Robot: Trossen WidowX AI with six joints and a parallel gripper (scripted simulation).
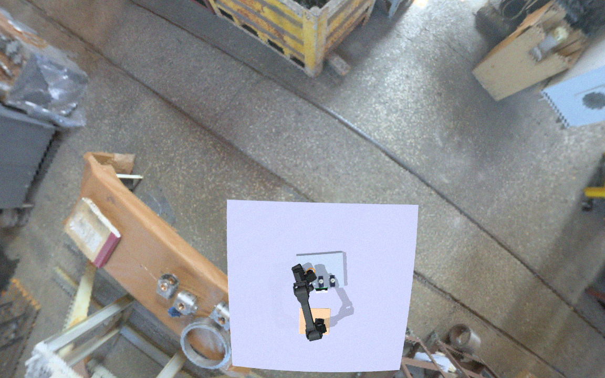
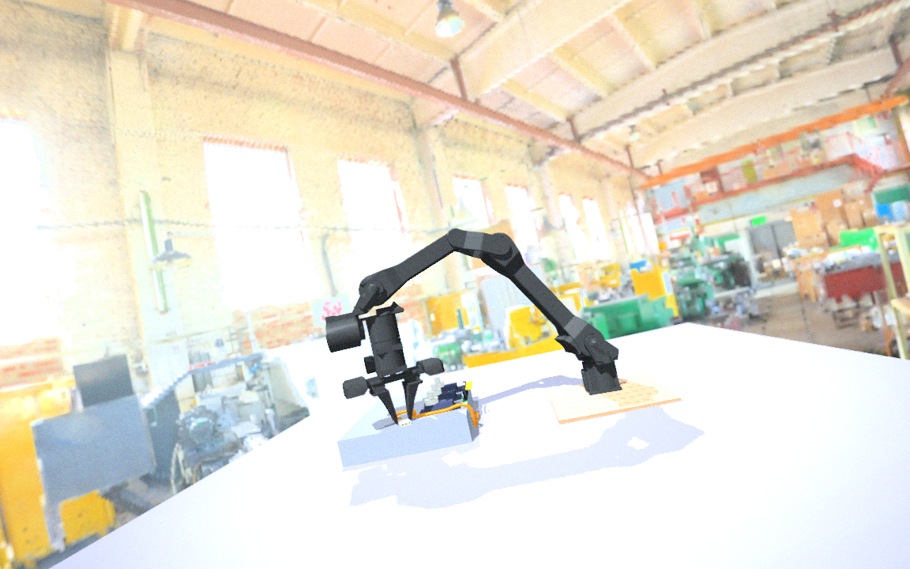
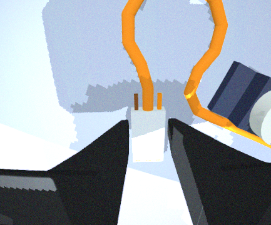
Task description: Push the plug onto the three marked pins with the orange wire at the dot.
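Right now my gripper tip is 10 cm past the green mark and 13 cm to the left of it. The rest, counted from my gripper tip: pale grey holder 6 cm ahead, 10 cm to the right, 3 cm below; then dark blue servo 5 cm behind, 12 cm to the right.
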